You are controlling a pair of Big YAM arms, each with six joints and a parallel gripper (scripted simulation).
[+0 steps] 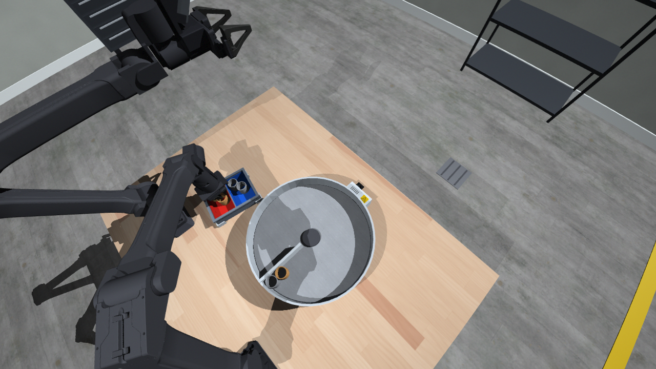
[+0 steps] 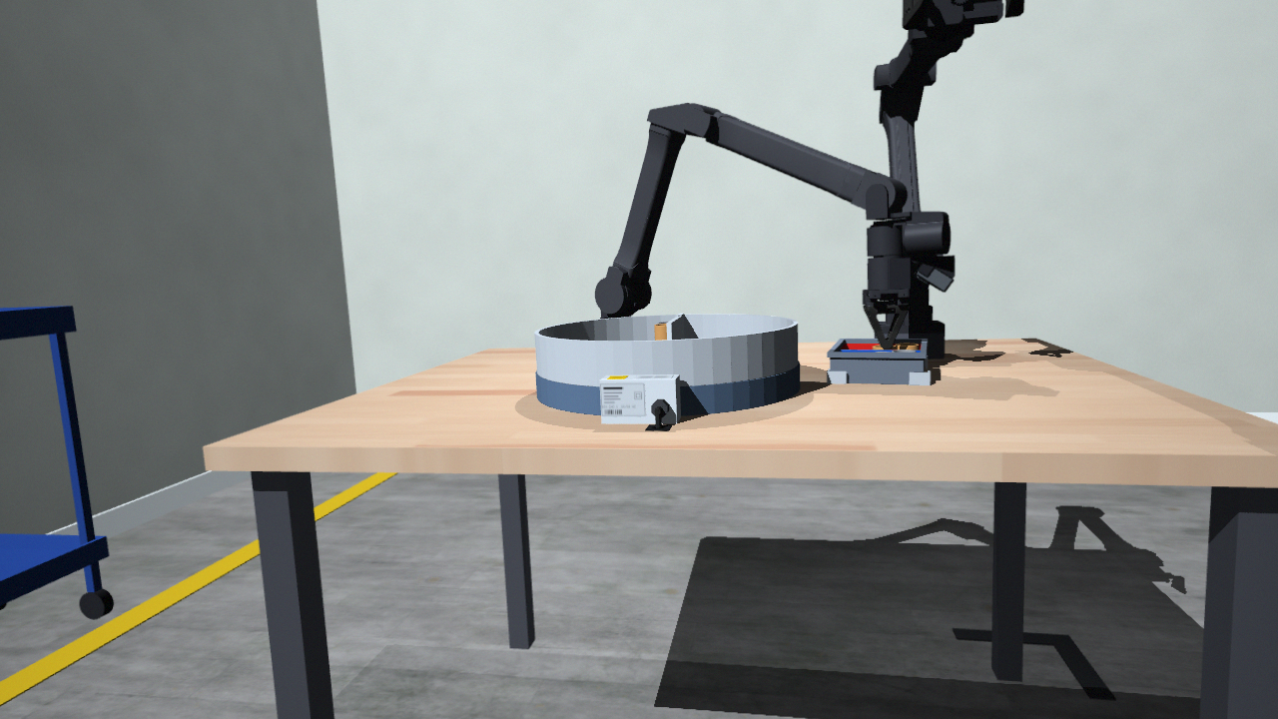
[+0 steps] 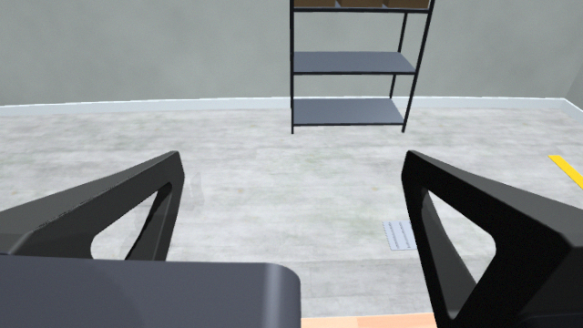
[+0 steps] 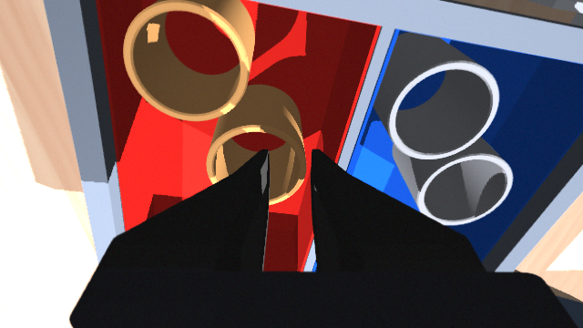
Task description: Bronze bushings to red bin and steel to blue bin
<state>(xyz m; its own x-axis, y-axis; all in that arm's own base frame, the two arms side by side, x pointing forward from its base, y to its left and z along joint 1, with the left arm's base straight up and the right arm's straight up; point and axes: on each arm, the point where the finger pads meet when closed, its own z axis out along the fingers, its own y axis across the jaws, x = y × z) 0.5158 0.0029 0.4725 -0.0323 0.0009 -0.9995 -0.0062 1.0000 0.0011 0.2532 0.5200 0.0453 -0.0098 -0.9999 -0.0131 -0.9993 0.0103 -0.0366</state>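
Now: right hand 30 mm above the grey tray, 20 mm short of it and 10 mm to the left of it. Also, from my right hand: red bin (40 mm below, 20 mm behind, 10 mm to the right); then blue bin (60 mm ahead, 40 mm below, 20 mm to the right).
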